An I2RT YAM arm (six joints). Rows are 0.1 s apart.
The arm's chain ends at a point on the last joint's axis. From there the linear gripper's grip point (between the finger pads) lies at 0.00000 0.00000 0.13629 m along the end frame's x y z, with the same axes.
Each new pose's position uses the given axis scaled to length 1; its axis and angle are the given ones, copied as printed.
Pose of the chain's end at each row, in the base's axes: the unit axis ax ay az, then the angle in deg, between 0 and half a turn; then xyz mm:
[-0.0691 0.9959 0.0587 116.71 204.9 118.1 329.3]
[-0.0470 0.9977 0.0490 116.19 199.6 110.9 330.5]
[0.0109 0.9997 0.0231 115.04 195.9 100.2 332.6]
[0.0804 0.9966 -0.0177 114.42 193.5 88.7 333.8]
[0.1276 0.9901 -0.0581 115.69 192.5 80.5 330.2]
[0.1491 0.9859 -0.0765 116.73 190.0 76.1 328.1]
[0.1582 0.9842 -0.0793 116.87 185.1 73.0 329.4]
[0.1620 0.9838 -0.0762 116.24 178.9 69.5 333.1]
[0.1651 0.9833 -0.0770 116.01 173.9 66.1 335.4]
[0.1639 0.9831 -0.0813 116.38 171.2 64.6 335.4]
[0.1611 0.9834 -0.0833 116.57 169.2 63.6 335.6]
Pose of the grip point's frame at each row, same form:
[-0.0691 0.9959 0.0587 116.71 325.3 138.1 268.7]
[-0.0470 0.9977 0.0490 116.19 321.2 126.3 270.8]
[0.0109 0.9997 0.0231 115.04 319.4 103.3 275.0]
[0.0804 0.9966 -0.0177 114.42 316.9 75.3 277.5]
[0.1276 0.9901 -0.0581 115.69 312.7 53.6 271.8]
[0.1491 0.9859 -0.0765 116.73 307.8 43.1 268.0]
[0.1582 0.9842 -0.0793 116.87 302.3 38.3 269.0]
[0.1620 0.9838 -0.0762 116.24 296.7 35.0 274.0]
[0.1651 0.9833 -0.0770 116.01 291.8 31.0 276.8]
[0.1639 0.9831 -0.0813 116.38 288.6 28.9 276.1]
[0.1611 0.9834 -0.0833 116.57 286.4 27.8 276.0]

